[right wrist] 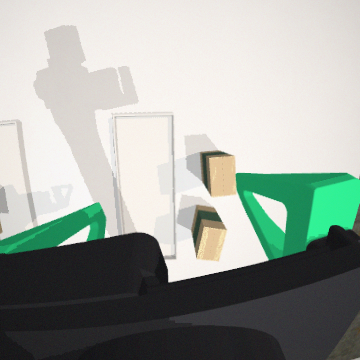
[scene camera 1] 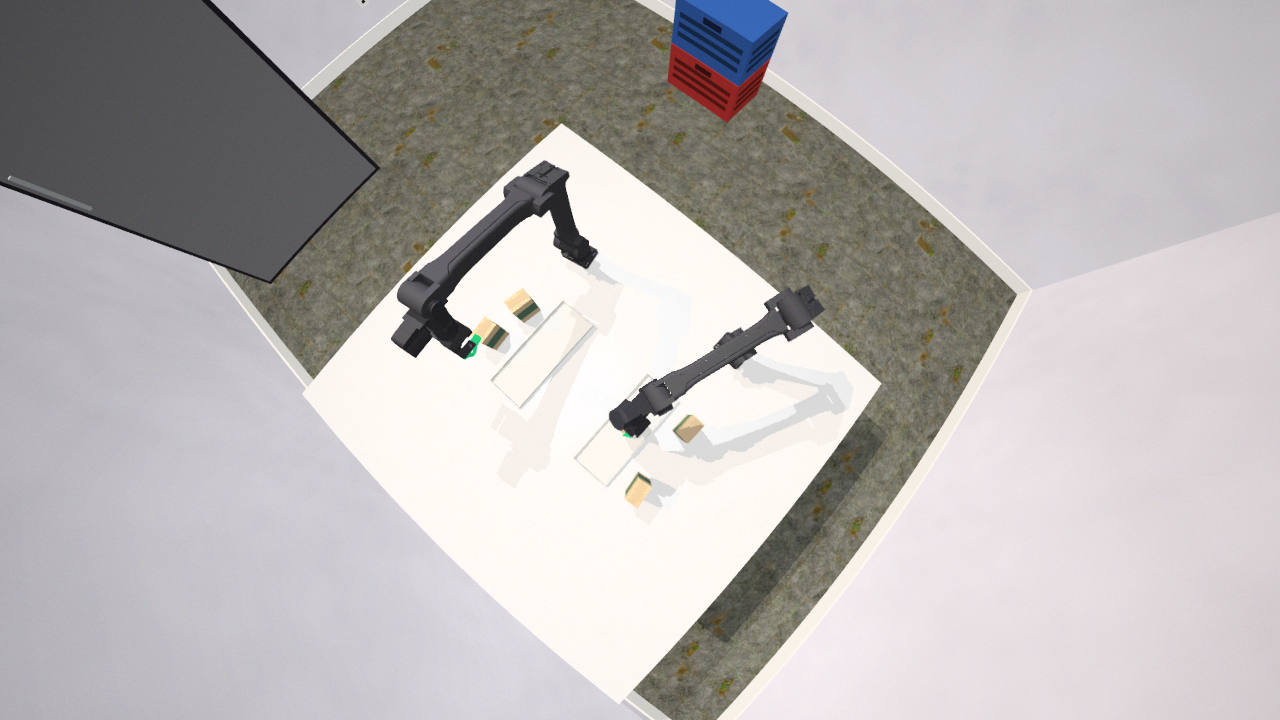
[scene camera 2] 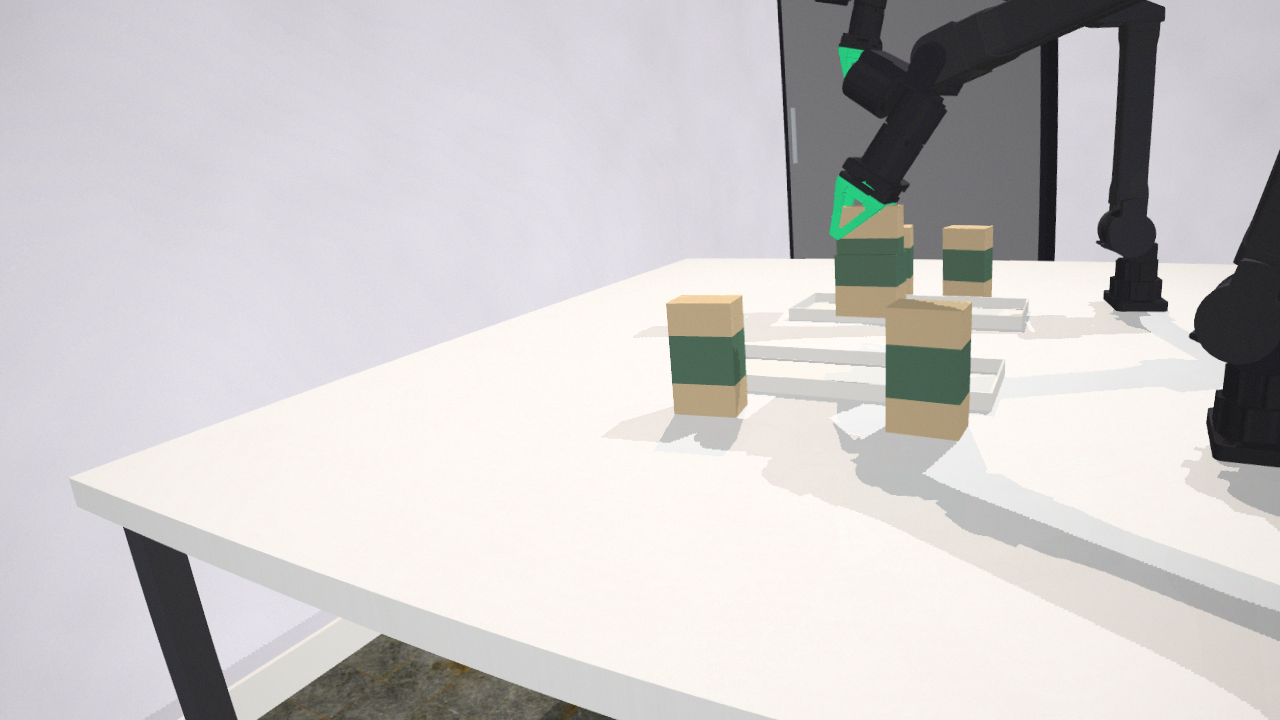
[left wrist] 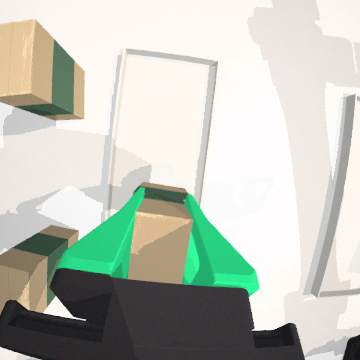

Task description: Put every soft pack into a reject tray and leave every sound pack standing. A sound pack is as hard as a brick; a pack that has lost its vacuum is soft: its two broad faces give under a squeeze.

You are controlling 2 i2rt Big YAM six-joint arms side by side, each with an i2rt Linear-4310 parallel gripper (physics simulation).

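Places are measured from the left arm's base along level axes (x ahead, y left, z up), in millimetres.
Pixels of known places: left gripper, between the fingertips: (scene camera 1: 619, 431) (scene camera 2: 837, 236) (left wrist: 164, 196); right gripper, between the fingertips: (right wrist: 168, 195) (scene camera 1: 460, 345); left arm's base, origin of its link: (scene camera 2: 1255, 443); right arm's base, origin of its link: (scene camera 1: 579, 253) (scene camera 2: 1134, 304).
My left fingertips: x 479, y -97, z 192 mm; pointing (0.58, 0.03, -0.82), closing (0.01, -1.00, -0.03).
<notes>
Ahead of a thing's pixels: the offset from my left fingertips to its top centre. Level surfaces: height alone.
My left gripper (scene camera 1: 629, 434) (scene camera 2: 837, 232) (left wrist: 164, 196) is shut on a tan and green pack @[39 mm up, 43 mm back, 0 mm left] (scene camera 2: 868, 268) (left wrist: 160, 245), held upright above the lower-right tray @[170 mm down, 8 mm back, 13 mm left] (scene camera 1: 604, 454) (scene camera 2: 805, 388) (left wrist: 160, 110). Two packs stand beside that tray: one @[52 mm down, 105 mm ahead, 178 mm left] (scene camera 1: 638, 489) (scene camera 2: 707, 358) (left wrist: 64, 75) and another @[52 mm down, 156 mm back, 160 mm left] (scene camera 1: 688, 428) (scene camera 2: 928, 371) (left wrist: 17, 280). My right gripper (scene camera 1: 472, 345) (right wrist: 168, 195) is open, above and beside a standing pack @[52 mm down, 85 mm ahead, 547 mm right] (scene camera 1: 490, 334) (right wrist: 221, 175), which is partly hidden in scene camera 2. A further pack @[52 mm down, 64 mm back, 548 mm right] (scene camera 1: 522, 305) (scene camera 2: 966, 264) (right wrist: 212, 240) stands near it.
A second tray @[170 mm down, 11 mm ahead, 396 mm right] (scene camera 1: 541, 358) (right wrist: 145, 165) lies beside the two packs near my right gripper. Both arms stand on the white table @[192 mm down] (scene camera 1: 501, 519) (scene camera 2: 402, 465). Blue and red crates (scene camera 1: 716, 80) stand on the floor beyond the table.
</notes>
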